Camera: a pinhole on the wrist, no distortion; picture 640 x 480 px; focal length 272.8 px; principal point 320.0 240.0 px. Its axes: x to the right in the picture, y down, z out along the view. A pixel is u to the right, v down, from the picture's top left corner.
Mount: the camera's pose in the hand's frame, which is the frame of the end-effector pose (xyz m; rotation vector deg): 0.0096 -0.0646 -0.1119 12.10 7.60 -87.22
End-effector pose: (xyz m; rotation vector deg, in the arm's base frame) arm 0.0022 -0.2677 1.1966 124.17 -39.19 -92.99
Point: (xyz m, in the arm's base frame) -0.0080 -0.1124 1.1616
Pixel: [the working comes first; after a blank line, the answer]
In the camera's frame: 0.0462 -0.0678 0.1509

403.5 117.4
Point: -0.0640 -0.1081 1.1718
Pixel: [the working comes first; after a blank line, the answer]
In the camera's frame: 0.0228 -0.0879 0.1989

351.3 119.5
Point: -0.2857 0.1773 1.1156
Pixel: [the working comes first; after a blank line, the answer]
In the camera's frame: 0.1867 -0.2511 0.4822

425.7 97.9
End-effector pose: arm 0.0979 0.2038 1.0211 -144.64 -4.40 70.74
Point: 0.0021 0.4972 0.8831
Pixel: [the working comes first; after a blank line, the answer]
In the camera's frame: 0.0856 0.1040 0.3659

383.8 317.6
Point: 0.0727 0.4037 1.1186
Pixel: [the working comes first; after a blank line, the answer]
In the camera's frame: 0.1177 -0.0595 0.1623

517.8 140.0
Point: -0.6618 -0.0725 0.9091
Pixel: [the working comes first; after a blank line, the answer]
In the camera's frame: -0.5931 -0.3968 0.5995

50.1 59.4
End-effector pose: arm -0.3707 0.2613 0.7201 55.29 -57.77 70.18
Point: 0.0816 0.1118 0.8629
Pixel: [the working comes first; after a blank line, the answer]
In the camera's frame: 0.3335 0.1158 0.3323

593.9 335.1
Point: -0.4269 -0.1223 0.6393
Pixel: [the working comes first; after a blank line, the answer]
In the camera's frame: -0.1879 -0.1664 0.4410

203.8 137.1
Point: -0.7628 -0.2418 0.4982
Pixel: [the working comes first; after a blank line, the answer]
In the camera's frame: -0.5282 -0.3386 0.4804

20.0 47.7
